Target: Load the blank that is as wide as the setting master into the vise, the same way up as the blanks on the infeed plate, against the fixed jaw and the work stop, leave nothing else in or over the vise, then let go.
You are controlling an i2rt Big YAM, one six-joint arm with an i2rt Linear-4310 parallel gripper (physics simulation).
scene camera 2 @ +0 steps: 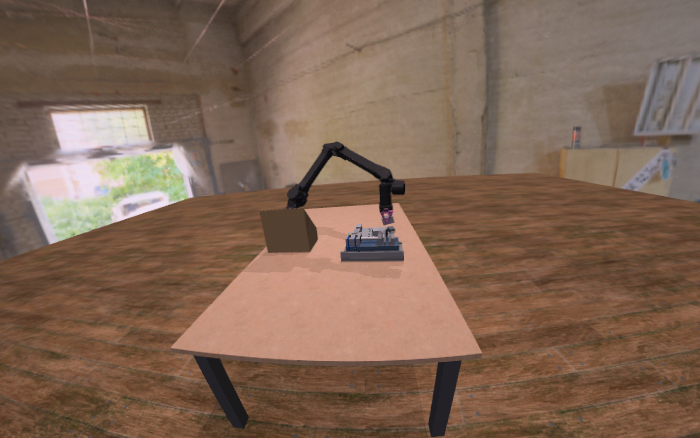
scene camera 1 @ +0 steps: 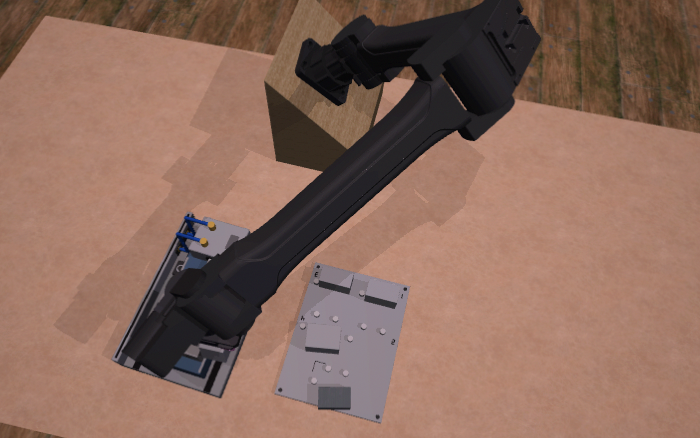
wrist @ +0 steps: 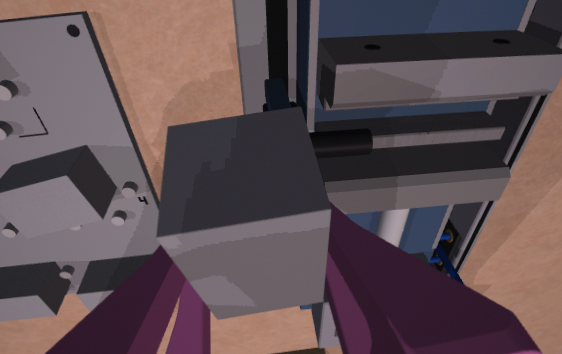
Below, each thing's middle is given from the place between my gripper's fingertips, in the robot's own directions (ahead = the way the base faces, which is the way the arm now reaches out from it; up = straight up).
Labels:
Right now my hand is 4 cm to the left of the black work stop rod (wrist: 326,144), 4 cm above it and 1 cm past it. Round my hand: pale cylinder (wrist: 391,223) (10 cm behind, 7 cm to the right, 5 cm below); then grey infeed plate (scene camera 1: 369,358) (19 cm to the left, 12 cm below, 6 cm behind); then blue vise bed (wrist: 330,26) (9 cm below, 8 cm to the right, 8 cm behind).

